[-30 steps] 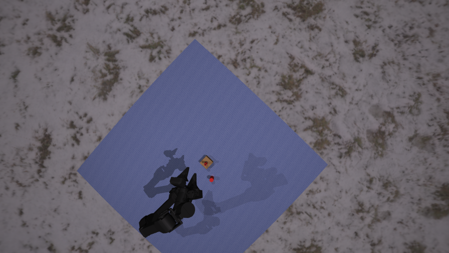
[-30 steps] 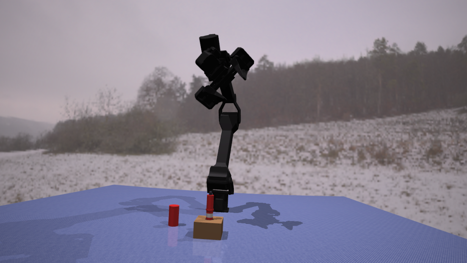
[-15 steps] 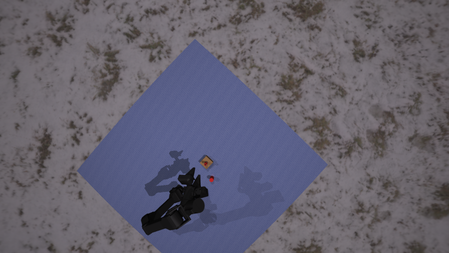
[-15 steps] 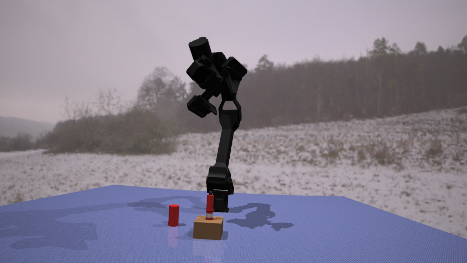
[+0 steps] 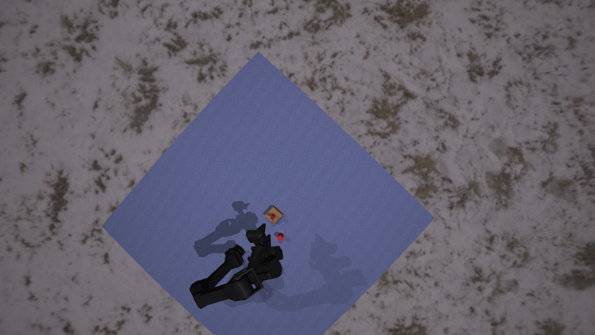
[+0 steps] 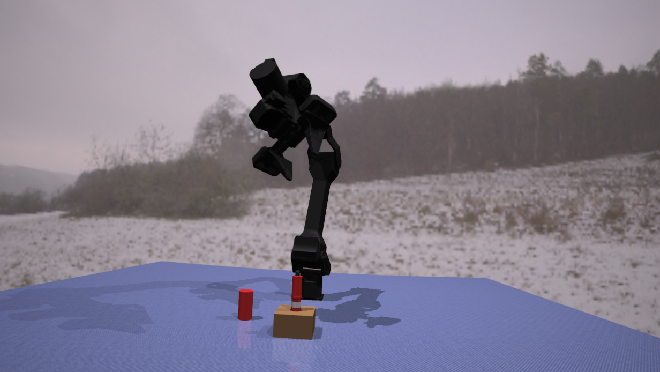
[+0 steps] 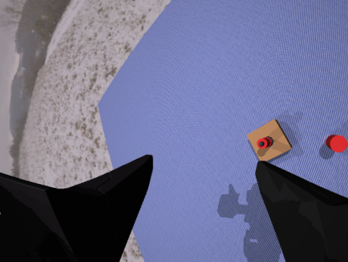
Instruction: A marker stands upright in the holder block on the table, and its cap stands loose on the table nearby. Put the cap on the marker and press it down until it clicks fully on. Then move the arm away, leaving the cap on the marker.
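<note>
Now: the red cap 60 mm behind my gripper tip, 100 mm to the right of it and 250 mm below it. Round my gripper tip: holder block 260 mm below.
</note>
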